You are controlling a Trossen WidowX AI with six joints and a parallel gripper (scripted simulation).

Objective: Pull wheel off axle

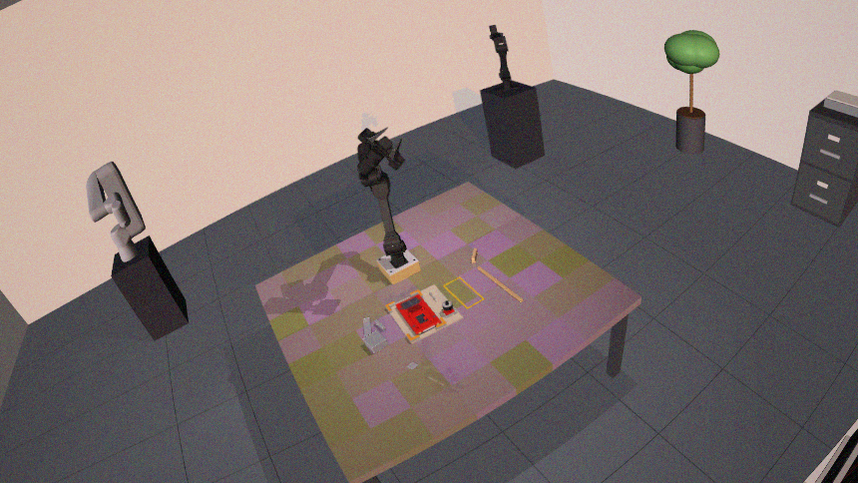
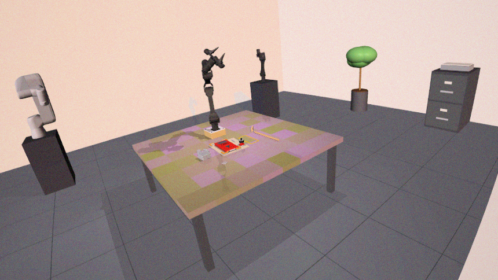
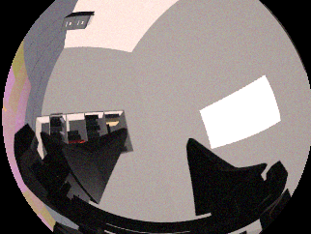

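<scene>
Now: the wheel 16 cm ahead of my gripper tip, 2 cm to the right of it and 68 cm below it. Also, from my gripper tip: small grey block (12 cm ahead, 34 cm to the right, 70 cm below); then long wooden stick (16 cm ahead, 22 cm to the left, 72 cm below); then short wooden peg (7 cm behind, 25 cm to the left, 71 cm below).
</scene>
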